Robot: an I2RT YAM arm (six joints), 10 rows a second.
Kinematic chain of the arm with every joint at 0, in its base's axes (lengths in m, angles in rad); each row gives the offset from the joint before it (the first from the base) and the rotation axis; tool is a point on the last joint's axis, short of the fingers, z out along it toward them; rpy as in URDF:
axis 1: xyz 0 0 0.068 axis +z
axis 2: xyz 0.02 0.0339 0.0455 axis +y
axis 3: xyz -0.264 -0.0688 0 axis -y
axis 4: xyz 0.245 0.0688 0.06 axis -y
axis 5: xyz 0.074 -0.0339 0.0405 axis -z
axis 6: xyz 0.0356 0 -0.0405 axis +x
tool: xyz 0 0 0 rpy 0 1.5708 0
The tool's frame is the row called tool.
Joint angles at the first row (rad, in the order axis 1, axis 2, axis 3, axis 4, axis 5, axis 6):
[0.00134, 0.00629, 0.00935, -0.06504, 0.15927, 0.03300]
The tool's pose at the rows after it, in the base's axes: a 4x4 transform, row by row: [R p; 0 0 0 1], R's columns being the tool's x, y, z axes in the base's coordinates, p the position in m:
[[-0.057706 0.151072 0.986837 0.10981], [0.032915 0.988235 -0.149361 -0.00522], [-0.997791 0.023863 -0.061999 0.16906], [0 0 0 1]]
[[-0.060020 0.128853 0.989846 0.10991], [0.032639 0.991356 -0.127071 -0.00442], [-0.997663 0.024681 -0.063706 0.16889], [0 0 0 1]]
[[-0.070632 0.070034 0.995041 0.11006], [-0.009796 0.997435 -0.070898 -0.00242], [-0.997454 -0.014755 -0.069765 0.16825], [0 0 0 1]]
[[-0.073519 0.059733 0.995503 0.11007], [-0.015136 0.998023 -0.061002 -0.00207], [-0.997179 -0.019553 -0.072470 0.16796], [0 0 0 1]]
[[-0.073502 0.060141 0.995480 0.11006], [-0.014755 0.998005 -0.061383 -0.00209], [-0.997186 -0.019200 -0.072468 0.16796], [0 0 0 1]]
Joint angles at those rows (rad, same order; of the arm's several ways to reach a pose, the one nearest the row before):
[0.00130, 0.00634, 0.00934, -0.06575, 0.15122, 0.03338]
[0.00139, 0.00635, 0.00935, -0.06728, 0.12880, 0.03300]
[0.00139, 0.00625, 0.00935, -0.07310, 0.07235, -0.00972]
[0.00136, 0.00637, 0.00935, -0.07565, 0.06240, -0.01507]
[0.00128, 0.00624, 0.00937, -0.07580, 0.06269, -0.01469]

